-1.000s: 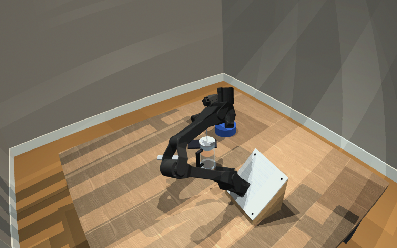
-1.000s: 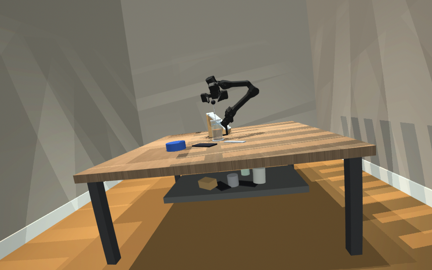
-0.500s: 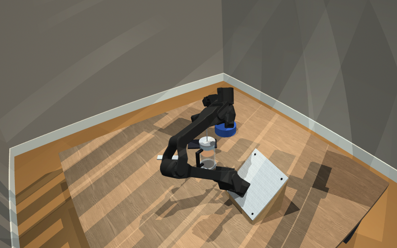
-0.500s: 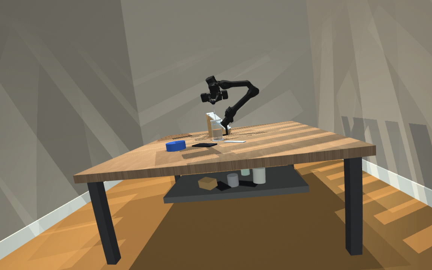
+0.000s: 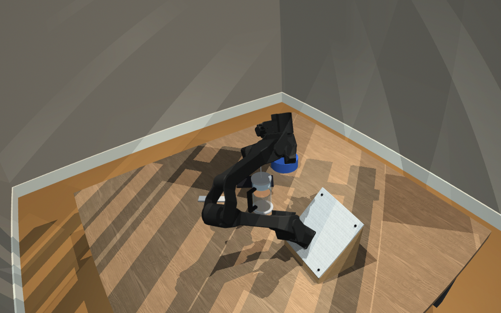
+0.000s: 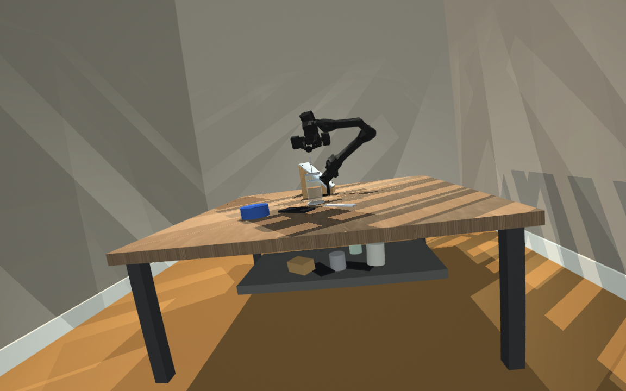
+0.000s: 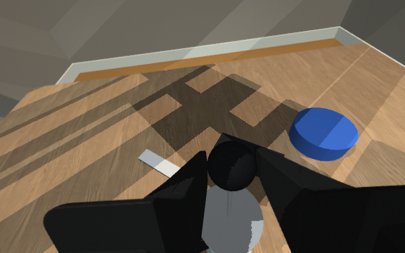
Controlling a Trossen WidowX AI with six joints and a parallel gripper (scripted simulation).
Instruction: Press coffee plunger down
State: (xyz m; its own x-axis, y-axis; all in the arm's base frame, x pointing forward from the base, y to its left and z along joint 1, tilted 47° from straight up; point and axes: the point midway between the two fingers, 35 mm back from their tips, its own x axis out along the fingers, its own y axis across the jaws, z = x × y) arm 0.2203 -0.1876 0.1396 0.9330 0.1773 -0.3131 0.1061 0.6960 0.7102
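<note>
Now: the coffee press 130 mm below my gripper tip, 20 mm to the left of it and 10 mm behind it. The rest, counted from my gripper tip: blue round puck 250 mm to the right, 230 mm below, 160 mm ahead.
</note>
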